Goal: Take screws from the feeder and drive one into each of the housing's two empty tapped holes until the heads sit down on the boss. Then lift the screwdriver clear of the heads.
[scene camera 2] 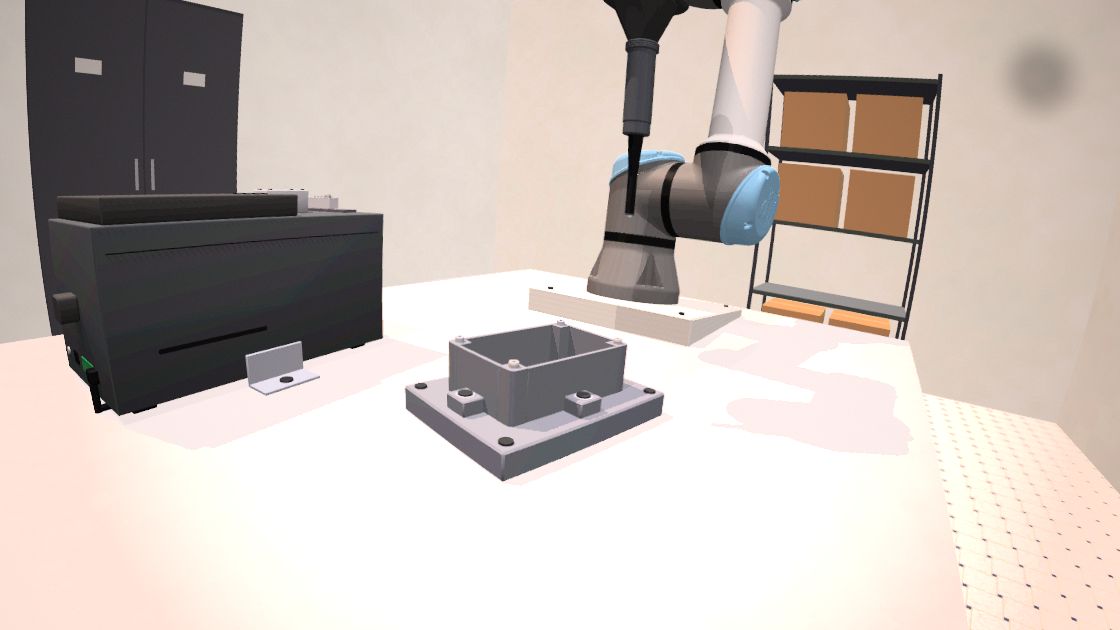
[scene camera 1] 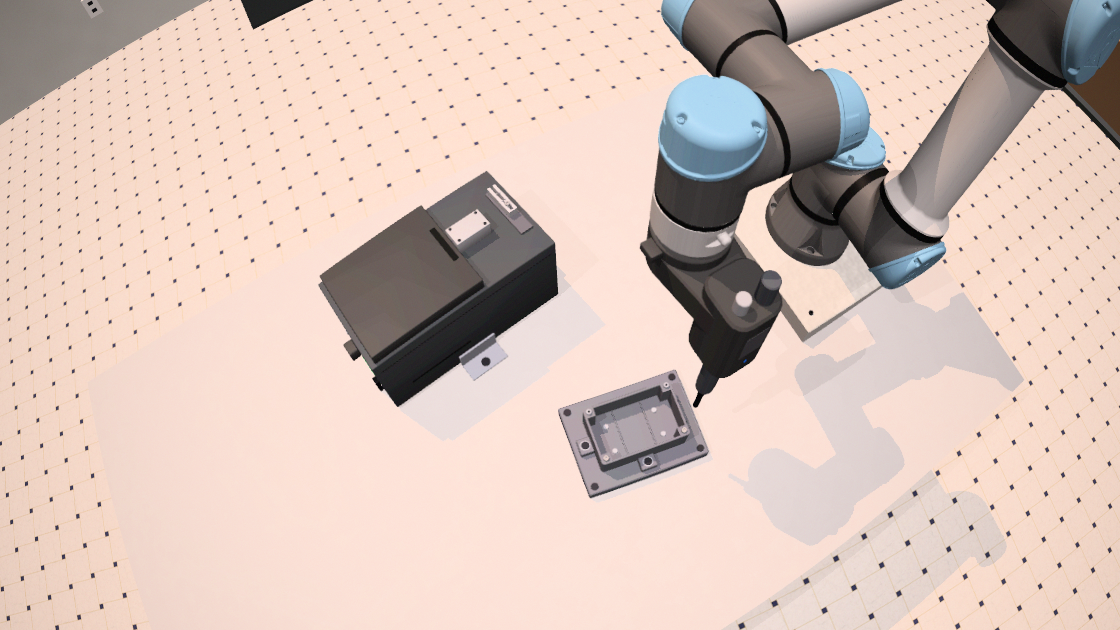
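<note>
The grey open-topped housing [scene camera 1: 643, 452] [scene camera 2: 565, 382] stands on a flat grey plate [scene camera 1: 576, 462] [scene camera 2: 583, 452]. Pale screw heads sit on its right corner boss [scene camera 1: 683, 430] [scene camera 2: 617, 340] and near corner boss [scene camera 1: 606, 457] [scene camera 2: 513, 363]; both look low on the bosses. The other two corners also show small light tops. My screwdriver [scene camera 1: 696, 404] [scene camera 2: 629, 213] hangs upright, its bit above and apart from the housing, beyond its right side. I make out no screw on the bit tip. The black feeder [scene camera 1: 399, 286] [scene camera 2: 242, 289] stands to the left.
A small angle bracket [scene camera 1: 485, 362] [scene camera 2: 285, 380] lies beside the feeder's front side. The robot's base plate [scene camera 1: 810, 313] [scene camera 2: 610, 317] is behind the housing. A dark cabinet [scene camera 2: 191, 117] and a shelf rack [scene camera 2: 845, 155] with boxes stand in the background.
</note>
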